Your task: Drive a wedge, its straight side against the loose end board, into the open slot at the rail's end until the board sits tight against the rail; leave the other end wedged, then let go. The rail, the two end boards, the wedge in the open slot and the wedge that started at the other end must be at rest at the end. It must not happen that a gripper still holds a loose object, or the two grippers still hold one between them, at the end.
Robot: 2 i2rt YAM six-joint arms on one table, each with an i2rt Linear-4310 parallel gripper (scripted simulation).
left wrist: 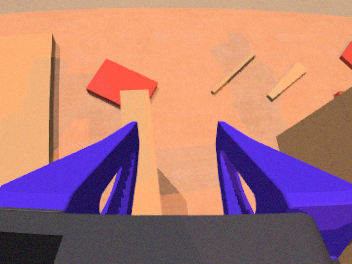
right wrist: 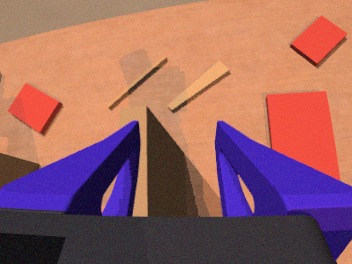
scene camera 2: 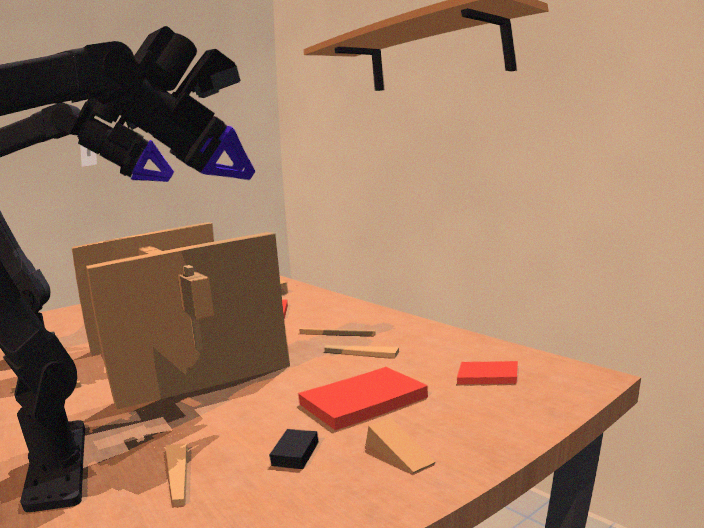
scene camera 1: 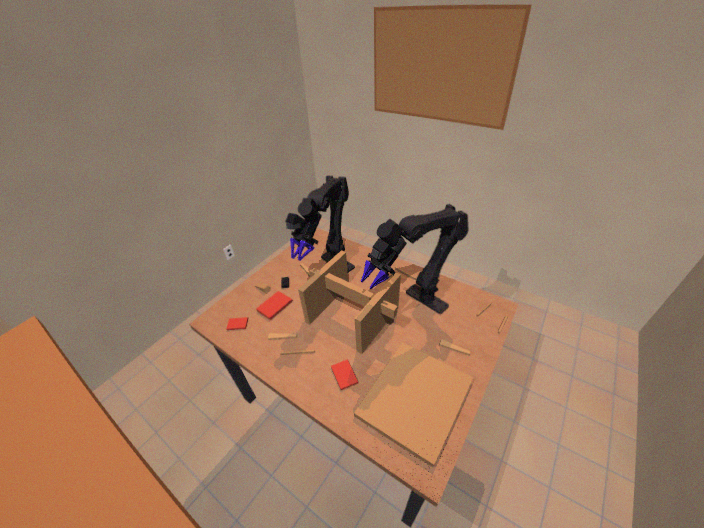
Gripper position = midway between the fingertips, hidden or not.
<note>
I see my left gripper (scene camera 2: 171, 176), my right gripper (scene camera 2: 247, 173), an end board (scene camera 2: 146, 339), a flat panel (scene camera 1: 414, 402), a black block (scene camera 2: 295, 447), a rail (scene camera 1: 348, 290), an end board (scene camera 2: 84, 255), a small wedge (scene camera 2: 177, 454) and a small wedge (right wrist: 218, 70).
My left gripper is seen too in the left wrist view (left wrist: 177, 132). My right gripper shows as well in the right wrist view (right wrist: 177, 131). The right wrist view misses the flat panel: it is out of frame. The left wrist view misses the black block: it is out of frame.
</note>
